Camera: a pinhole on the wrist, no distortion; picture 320 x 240 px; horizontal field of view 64.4 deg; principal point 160.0 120.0 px. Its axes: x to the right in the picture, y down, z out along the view. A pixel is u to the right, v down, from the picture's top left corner.
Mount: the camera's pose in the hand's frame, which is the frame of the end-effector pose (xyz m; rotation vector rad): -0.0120 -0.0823 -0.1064 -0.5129 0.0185 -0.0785
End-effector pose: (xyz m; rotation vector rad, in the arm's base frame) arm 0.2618 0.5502 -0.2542 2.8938 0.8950 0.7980
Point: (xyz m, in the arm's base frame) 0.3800 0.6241 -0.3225
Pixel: 262 74
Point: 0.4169 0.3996 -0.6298
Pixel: 88 98
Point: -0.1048 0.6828 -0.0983
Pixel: behind the camera
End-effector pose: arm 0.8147 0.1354 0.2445 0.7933 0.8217 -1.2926
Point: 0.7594 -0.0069 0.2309
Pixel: 271 4
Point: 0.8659 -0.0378 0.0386
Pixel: outside the picture
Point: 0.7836 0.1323 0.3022
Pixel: 83 80
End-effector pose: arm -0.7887 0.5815 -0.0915 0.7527 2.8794 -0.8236
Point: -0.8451 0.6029 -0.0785
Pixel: 304 161
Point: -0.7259 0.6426 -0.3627
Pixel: 166 185
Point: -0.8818 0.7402 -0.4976
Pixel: 263 187
